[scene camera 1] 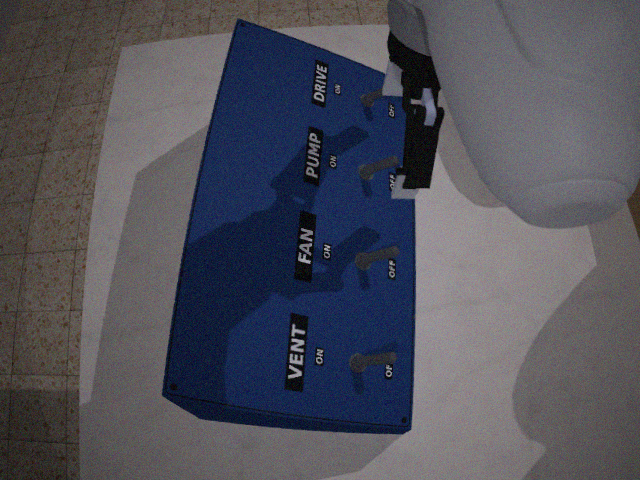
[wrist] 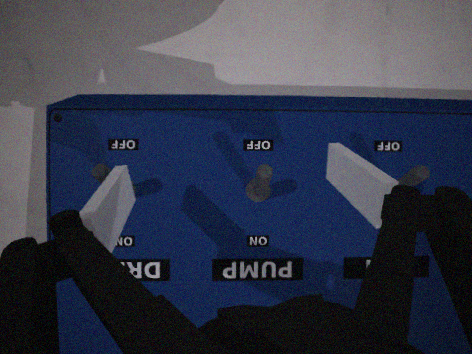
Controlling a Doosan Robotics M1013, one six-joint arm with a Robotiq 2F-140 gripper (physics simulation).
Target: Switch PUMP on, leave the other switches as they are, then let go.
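Places are measured from the arm's base along level axes (x left, y back, z up), in millimetres.
Pixels of known places: gripper, between the fingertips: (scene camera 1: 397, 141) (wrist: 231, 171).
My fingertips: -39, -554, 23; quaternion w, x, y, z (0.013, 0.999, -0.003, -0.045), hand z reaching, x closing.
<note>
Ahead of a thing's pixels: the offset from my fingertips to its top centre, as dx, dy, dz. Level surfaces: height alone.
The blue switch panel (scene camera 1: 258, 361) (wrist: 175, 150) carries four grey levers. The PUMP lever @(+23, -20, -1) (scene camera 1: 379, 166) (wrist: 260, 184) leans toward its OFF label. The DRIVE lever @(-97, -10, -1) (scene camera 1: 369, 98) (wrist: 100, 171), FAN lever @(+142, -31, -1) (scene camera 1: 378, 256) (wrist: 416, 175) and VENT lever @(+262, -42, -1) (scene camera 1: 374, 359) also lean to OFF; the first two are partly hidden by the fingers in the wrist view. My gripper (scene camera 1: 399, 134) (wrist: 231, 171) is wide open and empty above the panel's OFF side. In the wrist view, its pale fingertips stand on either side of the PUMP lever, apart from it.
The panel lies on a pale table @(dz -131) (scene camera 1: 465, 320) (wrist: 350, 45). The white robot arm (scene camera 1: 542, 118) hangs over the table at the upper right. DRIVE and FAN are the neighbours on either side of PUMP, close to the spread fingers. Tiled floor (scene camera 1: 41, 232) shows at the left.
</note>
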